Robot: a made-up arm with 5 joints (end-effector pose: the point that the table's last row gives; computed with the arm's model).
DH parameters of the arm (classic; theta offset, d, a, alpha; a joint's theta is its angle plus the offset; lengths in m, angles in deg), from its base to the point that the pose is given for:
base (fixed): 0 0 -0.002 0
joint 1: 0 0.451 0.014 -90
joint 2: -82.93 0 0.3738 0
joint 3: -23.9 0 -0.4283 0
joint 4: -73.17 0.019 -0.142 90
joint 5: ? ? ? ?
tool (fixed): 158.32 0.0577 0 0
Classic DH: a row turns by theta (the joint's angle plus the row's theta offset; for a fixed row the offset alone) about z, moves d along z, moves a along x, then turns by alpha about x.
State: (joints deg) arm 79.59 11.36 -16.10 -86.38 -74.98
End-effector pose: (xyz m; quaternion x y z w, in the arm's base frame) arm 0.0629 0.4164 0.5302 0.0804 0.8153 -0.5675 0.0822
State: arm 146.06 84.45 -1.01 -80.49 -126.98
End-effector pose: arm -0.1017 0.0705 0.1303 -0.1969 0.0043 -0.4983 0.8443
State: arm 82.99 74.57 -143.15 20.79 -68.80
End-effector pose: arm 0.1052 0.9846 0.4696 -0.0217 0.5637 -0.8254 0.0237
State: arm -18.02 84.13 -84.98 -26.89 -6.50
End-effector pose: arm 0.6678 -0.1796 -0.0244 -0.2686 -0.3056 0.0915 0.9089
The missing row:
joint 5: -48.14 0.1872 -0.0055 -157.21
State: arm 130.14 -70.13 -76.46 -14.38 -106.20
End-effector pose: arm 0.1735 -0.2101 1.1991 -0.0079 0.9814 0.0579 0.1831
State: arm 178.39 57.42 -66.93 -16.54 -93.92
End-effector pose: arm -0.7134 0.0152 0.1622 -0.2973 0.2231 -0.4422 0.8163
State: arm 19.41 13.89 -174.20 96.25 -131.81
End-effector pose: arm 0.3285 0.1129 1.2919 0.4280 0.3395 -0.8329 0.0879
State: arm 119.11 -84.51 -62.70 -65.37 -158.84
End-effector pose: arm 0.2098 -0.3734 0.9777 -0.5689 -0.7824 -0.2376 0.0883
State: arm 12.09 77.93 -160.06 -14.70 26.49
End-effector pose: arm 0.8947 0.2348 0.7041 -0.0387 -0.7901 -0.0740 0.6073
